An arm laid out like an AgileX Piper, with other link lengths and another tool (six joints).
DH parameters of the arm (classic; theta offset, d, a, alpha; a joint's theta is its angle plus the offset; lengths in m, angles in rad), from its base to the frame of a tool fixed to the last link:
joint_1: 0 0.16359 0 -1.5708
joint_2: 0.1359 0 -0.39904 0
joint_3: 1.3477 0 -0.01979 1.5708
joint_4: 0 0.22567 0 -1.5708
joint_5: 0 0 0 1.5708
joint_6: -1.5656 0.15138 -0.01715 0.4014
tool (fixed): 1.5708 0.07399 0 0
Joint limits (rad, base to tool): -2.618..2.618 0..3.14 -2.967..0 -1.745..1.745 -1.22..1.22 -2.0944..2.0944
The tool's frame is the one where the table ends.
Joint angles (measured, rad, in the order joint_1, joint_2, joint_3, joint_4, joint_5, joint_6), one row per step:
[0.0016, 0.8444, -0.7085, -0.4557, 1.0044, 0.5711]
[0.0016, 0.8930, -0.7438, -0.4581, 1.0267, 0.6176]
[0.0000, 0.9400, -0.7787, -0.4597, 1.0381, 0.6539]
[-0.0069, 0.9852, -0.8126, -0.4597, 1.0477, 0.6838]
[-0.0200, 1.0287, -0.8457, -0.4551, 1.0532, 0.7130]
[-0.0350, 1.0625, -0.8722, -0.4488, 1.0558, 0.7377]
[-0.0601, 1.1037, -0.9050, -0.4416, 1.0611, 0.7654]
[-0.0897, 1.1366, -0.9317, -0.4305, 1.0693, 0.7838]
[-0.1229, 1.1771, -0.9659, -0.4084, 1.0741, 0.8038]
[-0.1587, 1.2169, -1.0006, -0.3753, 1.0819, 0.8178]
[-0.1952, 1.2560, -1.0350, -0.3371, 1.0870, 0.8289]
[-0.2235, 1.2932, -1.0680, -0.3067, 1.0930, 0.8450]
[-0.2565, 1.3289, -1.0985, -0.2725, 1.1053, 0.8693]
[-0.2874, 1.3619, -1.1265, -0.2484, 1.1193, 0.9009]
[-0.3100, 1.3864, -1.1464, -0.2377, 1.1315, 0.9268]
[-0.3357, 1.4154, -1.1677, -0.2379, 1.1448, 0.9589]
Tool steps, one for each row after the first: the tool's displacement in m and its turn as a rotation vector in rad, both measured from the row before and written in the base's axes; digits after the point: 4 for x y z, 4 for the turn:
[0.0104, -0.0032, 0.0037, 0.0195, 0.0159, -0.0465]
[0.0122, -0.0023, 0.0043, 0.0147, 0.0085, -0.0357]
[0.0118, -0.0027, 0.0035, 0.0129, 0.0084, -0.0354]
[0.0118, -0.0031, 0.0030, 0.0168, 0.0039, -0.0399]
[0.0093, -0.0031, 0.0021, 0.0164, -0.0002, -0.0372]
[0.0105, -0.0058, 0.0019, 0.0182, 0.0019, -0.0513]
[0.0067, -0.0063, 0.0004, 0.0183, 0.0055, -0.0498]
[0.0099, -0.0061, 0.0003, 0.0295, 0.0004, -0.0549]
[0.0091, -0.0056, -0.0011, 0.0383, 0.0022, -0.0551]
[0.0096, -0.0054, -0.0016, 0.0420, -0.0014, -0.0531]
[0.0095, -0.0054, -0.0015, 0.0358, -0.0021, -0.0487]
[0.0068, -0.0064, -0.0031, 0.0428, 0.0007, -0.0634]
[0.0051, -0.0079, -0.0030, 0.0350, 0.0019, -0.0671]
[0.0027, -0.0071, -0.0025, 0.0202, 0.0051, -0.0512]
[0.0022, -0.0104, -0.0031, 0.0121, 0.0105, -0.0588]

